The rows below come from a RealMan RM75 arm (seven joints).
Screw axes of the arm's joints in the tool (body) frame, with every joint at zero. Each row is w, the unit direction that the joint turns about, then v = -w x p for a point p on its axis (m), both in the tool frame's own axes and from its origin. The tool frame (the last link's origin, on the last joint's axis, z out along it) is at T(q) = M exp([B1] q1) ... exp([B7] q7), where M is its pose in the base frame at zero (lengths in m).
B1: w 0 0 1 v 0.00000 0.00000 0.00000
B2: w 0 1 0 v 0.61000 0.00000 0.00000
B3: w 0 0 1 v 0.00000 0.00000 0.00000
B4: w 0 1 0 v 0.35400 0.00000 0.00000
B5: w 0 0 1 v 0.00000 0.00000 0.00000
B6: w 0 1 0 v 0.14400 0.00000 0.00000
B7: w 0 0 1 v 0.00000 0.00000 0.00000
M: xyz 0.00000 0.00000 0.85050 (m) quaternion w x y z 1 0 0 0
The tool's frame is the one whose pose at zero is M.
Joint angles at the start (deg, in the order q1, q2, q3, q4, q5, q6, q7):
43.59, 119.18, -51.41, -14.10, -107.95, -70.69, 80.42
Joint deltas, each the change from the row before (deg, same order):
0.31, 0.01, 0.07, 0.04, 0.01, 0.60, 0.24
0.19, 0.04, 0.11, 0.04, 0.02, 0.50, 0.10
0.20, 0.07, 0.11, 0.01, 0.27, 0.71, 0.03
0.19, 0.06, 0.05, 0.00, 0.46, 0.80, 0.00
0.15, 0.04, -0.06, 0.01, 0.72, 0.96, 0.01
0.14, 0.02, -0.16, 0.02, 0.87, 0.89, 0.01
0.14, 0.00, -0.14, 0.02, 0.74, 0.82, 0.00
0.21, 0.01, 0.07, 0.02, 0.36, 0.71, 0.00
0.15, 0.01, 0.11, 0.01, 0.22, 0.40, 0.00
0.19, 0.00, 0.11, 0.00, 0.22, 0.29, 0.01
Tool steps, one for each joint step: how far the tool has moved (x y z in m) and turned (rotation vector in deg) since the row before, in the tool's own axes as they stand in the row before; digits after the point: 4 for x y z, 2 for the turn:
-0.0018, -0.0014, 0.0010, 0.47, 0.03, 0.03
-0.0011, -0.0010, 0.0008, 0.41, -0.03, 0.03
-0.0017, -0.0015, 0.0010, 0.63, -0.25, 0.03
-0.0020, -0.0018, 0.0009, 0.74, -0.36, 0.04
-0.0021, -0.0023, 0.0008, 0.93, -0.47, 0.15
-0.0022, -0.0021, 0.0007, 0.86, -0.52, 0.18
-0.0020, -0.0020, 0.0006, 0.80, -0.43, 0.13
-0.0020, -0.0017, 0.0007, 0.67, -0.28, 0.02
-0.0015, -0.0010, 0.0005, 0.39, -0.23, 0.03
-0.0019, -0.0008, 0.0005, 0.27, -0.26, -0.01

